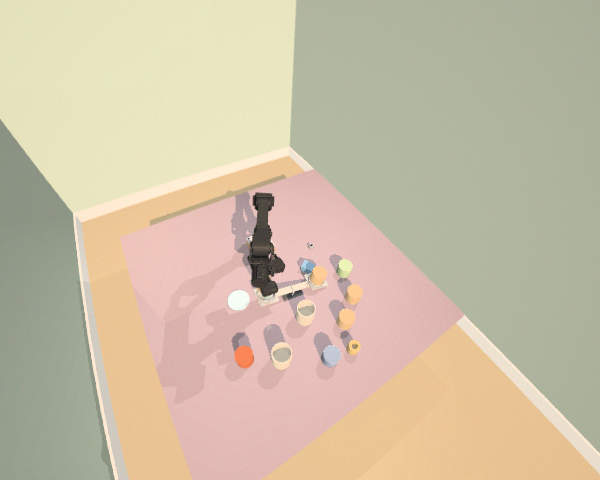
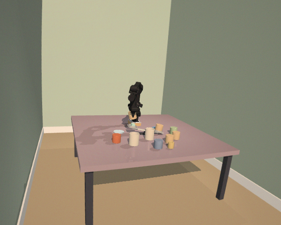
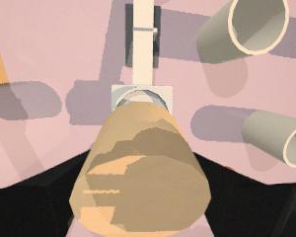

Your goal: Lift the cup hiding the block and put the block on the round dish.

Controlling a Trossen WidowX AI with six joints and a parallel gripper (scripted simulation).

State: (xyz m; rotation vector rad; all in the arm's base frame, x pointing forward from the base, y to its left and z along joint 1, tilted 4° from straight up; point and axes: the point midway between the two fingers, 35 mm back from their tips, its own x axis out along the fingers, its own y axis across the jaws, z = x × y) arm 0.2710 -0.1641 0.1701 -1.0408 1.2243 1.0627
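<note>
The pale green block lies 1 cm to the left of my gripper tip and 8 cm below it. Round my gripper tip: blue block (3 cm behind, 27 cm to the left, 15 cm below); round dish (8 cm behind, 10 cm to the right, 17 cm below); green cup (8 cm ahead, 40 cm to the left, 13 cm below).
</note>
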